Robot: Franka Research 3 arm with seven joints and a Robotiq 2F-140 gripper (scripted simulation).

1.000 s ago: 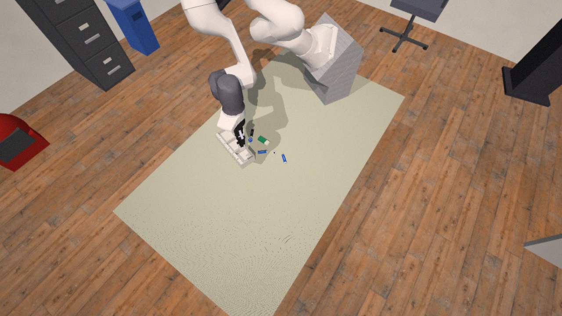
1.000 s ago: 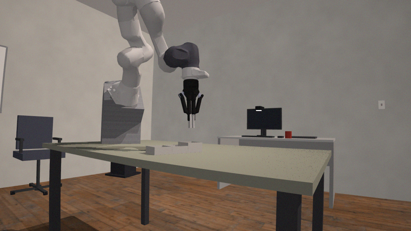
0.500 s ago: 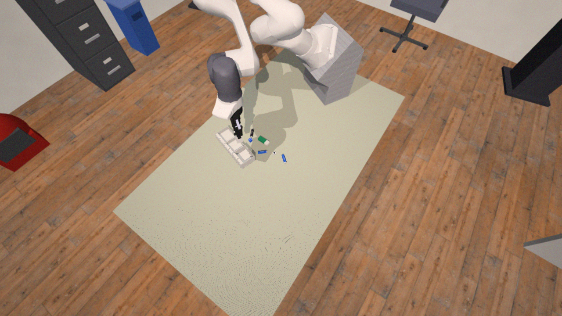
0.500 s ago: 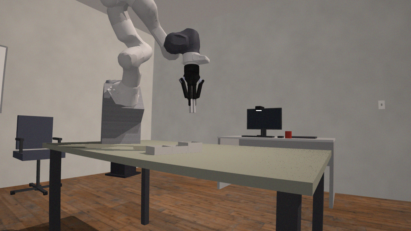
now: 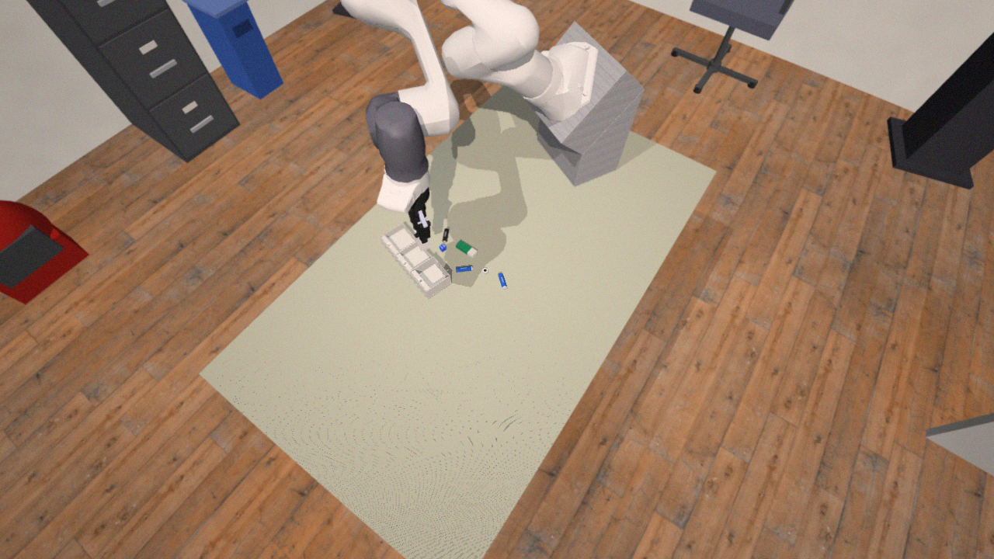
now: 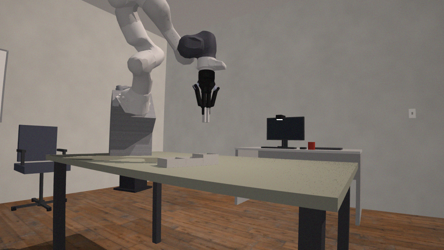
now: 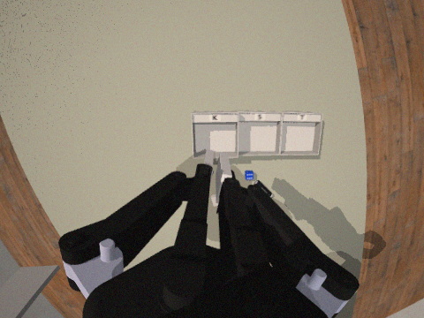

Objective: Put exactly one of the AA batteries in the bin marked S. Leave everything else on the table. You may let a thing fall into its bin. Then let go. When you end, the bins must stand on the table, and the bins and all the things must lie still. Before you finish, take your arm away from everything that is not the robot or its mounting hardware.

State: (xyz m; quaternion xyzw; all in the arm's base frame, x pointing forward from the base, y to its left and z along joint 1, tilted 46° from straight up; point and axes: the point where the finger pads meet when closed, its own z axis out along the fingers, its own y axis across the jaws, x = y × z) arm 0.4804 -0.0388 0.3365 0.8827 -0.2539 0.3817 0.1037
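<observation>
Right now my hand is 21 cm above the black AA battery, 16 cm past it and 3 cm to the left of it. Round my hand: bin tray 20 cm below, 7 cm to the right, 4 cm behind; white ring 22 cm below, 13 cm to the left, 9 cm behind; blue die 21 cm below, 11 cm behind, 2 cm to the right.
</observation>
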